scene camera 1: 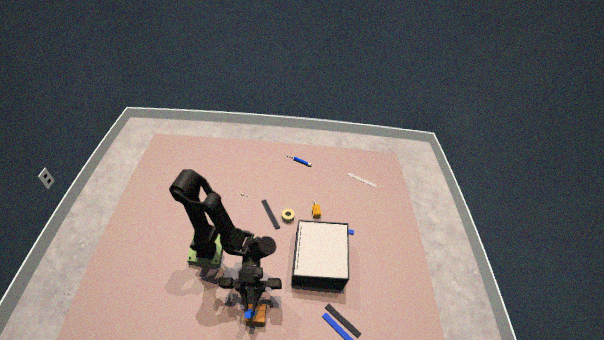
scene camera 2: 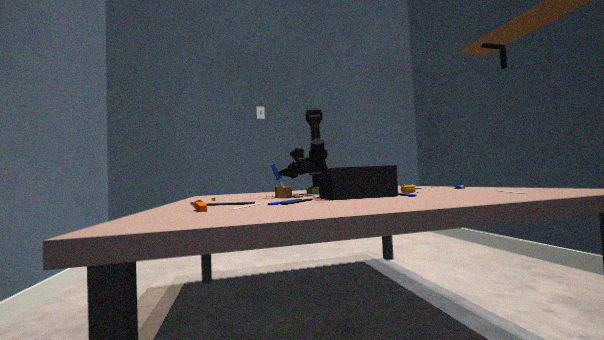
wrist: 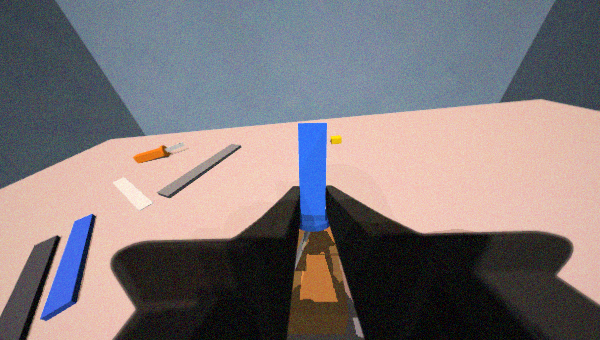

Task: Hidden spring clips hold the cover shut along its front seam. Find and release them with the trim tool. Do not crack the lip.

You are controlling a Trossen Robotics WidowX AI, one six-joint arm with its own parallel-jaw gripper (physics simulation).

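Frame: origin at the arm's base, x right, y ahead, z up, level; millimetres.
Where they show: gripper, fingertip midpoint: (scene camera 1: pixel 249 312) (scene camera 2: pixel 277 173) (wrist: pixel 312 192); arm's base, link origin: (scene camera 1: pixel 206 250) (scene camera 2: pixel 318 186).
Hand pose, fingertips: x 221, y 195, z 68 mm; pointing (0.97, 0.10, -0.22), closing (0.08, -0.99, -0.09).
Note:
Each offset is from my fingertips to the centre of the thing. "*": to the spot under its first point.
My gripper (scene camera 1: pixel 250 306) (scene camera 2: pixel 281 173) (wrist: pixel 312 192) is shut on the blue handle @(* dx +18, dy +3, dz +38 mm) (scene camera 1: pixel 249 314) (scene camera 2: pixel 275 172) (wrist: pixel 313 165) of a tool, which I take to be the trim tool. The handle tilts upward from the fingertips; a thin grey shaft shows below it in the wrist view. The tool is above an orange-brown block @(dx -17, dy +13, dz -76 mm) (scene camera 1: pixel 259 315) (scene camera 2: pixel 283 192) (wrist: pixel 319 280); whether its tip touches the block is unclear. The black box with a pale cover @(dx -249, dy +212, dz -48 mm) (scene camera 1: pixel 322 250) (scene camera 2: pixel 357 182) stands to the right of the gripper in scene camera 1, apart from it. No clips are visible.
A dark strip @(dx -25, dy +299, dz -96 mm) (scene camera 1: pixel 343 320) and a blue strip @(dx +10, dy +288, dz -95 mm) (scene camera 1: pixel 337 327) (wrist: pixel 70 267) lie near the box. A tape ring @(dx -428, dy +85, dz -86 mm) (scene camera 1: pixel 283 216), another dark strip @(dx -434, dy +14, dz -96 mm) (scene camera 1: pixel 270 214) and an orange-yellow tool @(dx -482, dy +195, dz -82 mm) (scene camera 1: pixel 316 210) lie behind it. An orange-handled tool @(dx +247, dy +364, dz -86 mm) (scene camera 2: pixel 200 206) (wrist: pixel 151 154) lies farther off.

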